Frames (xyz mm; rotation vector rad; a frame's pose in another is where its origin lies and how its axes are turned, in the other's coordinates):
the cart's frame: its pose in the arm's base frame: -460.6 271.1 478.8 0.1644 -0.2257 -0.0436
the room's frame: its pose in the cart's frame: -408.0 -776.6 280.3 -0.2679 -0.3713 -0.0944
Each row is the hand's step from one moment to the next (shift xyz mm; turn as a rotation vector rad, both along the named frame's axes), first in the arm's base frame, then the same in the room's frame.
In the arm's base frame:
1: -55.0 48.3 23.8 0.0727 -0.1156 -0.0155
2: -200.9 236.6 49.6 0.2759 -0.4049 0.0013
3: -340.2 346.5 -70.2 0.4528 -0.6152 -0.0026
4: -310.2 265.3 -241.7 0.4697 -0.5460 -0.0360
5: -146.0 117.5 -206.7 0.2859 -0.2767 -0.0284
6: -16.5 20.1 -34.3 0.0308 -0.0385 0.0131
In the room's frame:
1: -39.5 34.4 56.4 0.0691 -0.0966 -0.0692
2: -174.2 185.8 184.2 0.2901 -0.3361 -0.2073
3: -371.7 268.1 175.3 0.4658 -0.5032 -0.3366
4: -429.1 202.2 4.2 0.4503 -0.4307 -0.3629
5: -252.1 91.8 -76.5 0.2618 -0.2076 -0.2179
6: -35.6 17.5 -16.7 0.0385 -0.0315 -0.0113

